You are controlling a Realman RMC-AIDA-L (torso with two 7-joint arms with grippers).
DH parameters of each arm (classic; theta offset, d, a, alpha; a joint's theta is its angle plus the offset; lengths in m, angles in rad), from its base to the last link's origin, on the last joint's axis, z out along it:
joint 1: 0 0.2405 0 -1.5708
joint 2: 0 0 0 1.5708
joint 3: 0 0.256 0 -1.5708
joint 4: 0 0 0 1.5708
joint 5: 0 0.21 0 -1.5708
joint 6: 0 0 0 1.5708
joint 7: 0 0.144 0 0
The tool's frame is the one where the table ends.
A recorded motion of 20 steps. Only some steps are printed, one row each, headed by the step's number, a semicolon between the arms.
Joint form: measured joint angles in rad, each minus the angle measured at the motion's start. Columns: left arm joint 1, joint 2, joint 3, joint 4, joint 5, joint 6, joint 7; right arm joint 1, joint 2, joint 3, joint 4, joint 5, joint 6, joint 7.
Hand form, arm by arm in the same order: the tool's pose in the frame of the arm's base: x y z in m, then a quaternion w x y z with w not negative. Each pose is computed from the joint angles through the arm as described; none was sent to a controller.
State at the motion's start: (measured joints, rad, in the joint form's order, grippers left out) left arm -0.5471 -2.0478 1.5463 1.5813 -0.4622 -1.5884 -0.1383; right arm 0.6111 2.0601 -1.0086 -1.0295 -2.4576 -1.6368 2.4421
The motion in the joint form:
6: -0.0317 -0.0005 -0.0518 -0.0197 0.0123 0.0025 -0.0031; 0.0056 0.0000 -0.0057 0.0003 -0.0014 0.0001 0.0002
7: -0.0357 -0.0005 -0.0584 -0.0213 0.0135 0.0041 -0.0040; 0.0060 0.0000 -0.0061 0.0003 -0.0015 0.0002 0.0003
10: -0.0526 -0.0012 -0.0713 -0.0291 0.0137 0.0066 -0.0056; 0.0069 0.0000 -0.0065 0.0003 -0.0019 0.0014 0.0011
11: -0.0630 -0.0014 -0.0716 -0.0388 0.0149 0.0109 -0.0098; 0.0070 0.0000 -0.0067 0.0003 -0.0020 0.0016 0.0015
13: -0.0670 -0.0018 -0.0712 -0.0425 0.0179 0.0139 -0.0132; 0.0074 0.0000 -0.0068 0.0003 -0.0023 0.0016 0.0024
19: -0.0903 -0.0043 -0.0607 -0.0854 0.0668 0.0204 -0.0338; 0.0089 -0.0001 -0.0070 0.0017 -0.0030 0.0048 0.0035
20: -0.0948 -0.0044 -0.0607 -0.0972 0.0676 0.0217 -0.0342; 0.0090 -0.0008 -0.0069 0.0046 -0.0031 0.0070 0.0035
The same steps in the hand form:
6: -0.1549 0.3530 0.0209 0.29409 -0.78230 -0.53682 0.11549; 0.2374 0.3460 0.0121 0.07500 -0.86900 0.48461 -0.06607
7: -0.1542 0.3545 0.0221 0.29582 -0.78144 -0.53771 0.11272; 0.2372 0.3461 0.0120 0.07501 -0.86912 0.48438 -0.06623
10: -0.1503 0.3584 0.0235 0.29751 -0.78171 -0.53753 0.10714; 0.2370 0.3464 0.0120 0.07563 -0.86917 0.48419 -0.06629
11: -0.1485 0.3604 0.0226 0.29803 -0.78172 -0.53739 0.10634; 0.2370 0.3465 0.0120 0.07572 -0.86911 0.48426 -0.06635
13: -0.1479 0.3614 0.0223 0.29948 -0.78114 -0.53753 0.10582; 0.2369 0.3465 0.0120 0.07580 -0.86898 0.48446 -0.06648
19: -0.1524 0.3665 0.0194 0.31489 -0.77002 -0.54102 0.12329; 0.2367 0.3472 0.0118 0.07702 -0.86885 0.48453 -0.06637
20: -0.1534 0.3672 0.0183 0.31385 -0.76896 -0.54251 0.12604; 0.2373 0.3473 0.0117 0.07739 -0.86838 0.48530 -0.06641

